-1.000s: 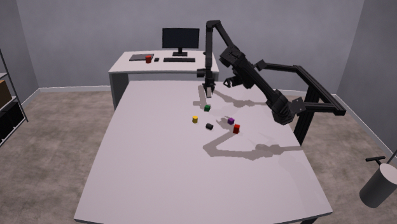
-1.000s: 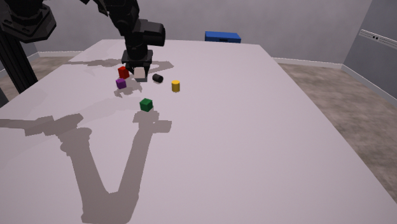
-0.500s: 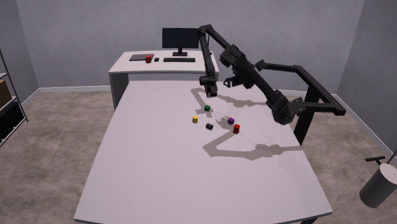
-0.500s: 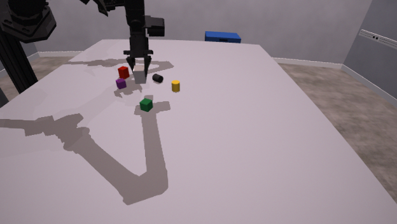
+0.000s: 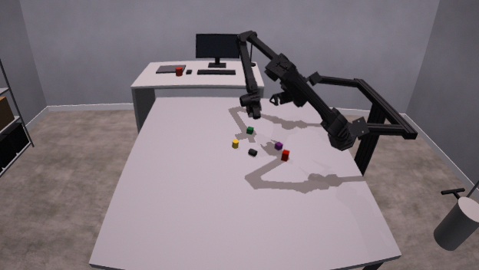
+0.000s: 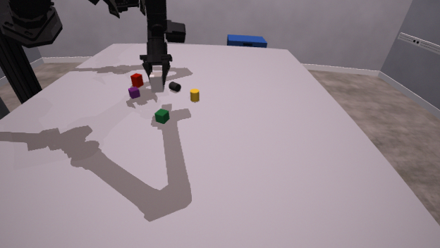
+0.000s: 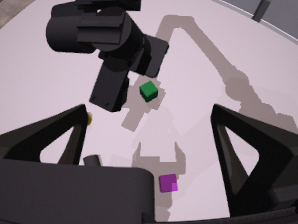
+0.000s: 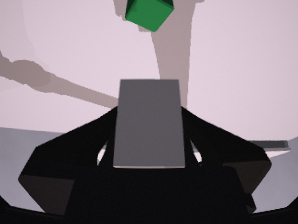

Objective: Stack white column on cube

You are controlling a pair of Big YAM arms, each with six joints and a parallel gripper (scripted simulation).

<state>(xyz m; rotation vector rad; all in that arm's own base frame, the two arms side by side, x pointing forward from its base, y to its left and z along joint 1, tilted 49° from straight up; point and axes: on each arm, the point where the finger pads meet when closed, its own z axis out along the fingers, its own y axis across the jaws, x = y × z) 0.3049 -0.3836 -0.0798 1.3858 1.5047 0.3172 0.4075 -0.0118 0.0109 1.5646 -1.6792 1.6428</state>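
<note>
The green cube is 14 cm below my right hand. Round my right hand: white column 1 cm above; yellow cylinder 12 cm ahead, 16 cm to the left, 14 cm below; black cylinder 3 cm ahead, 25 cm to the left, 14 cm below.
</note>
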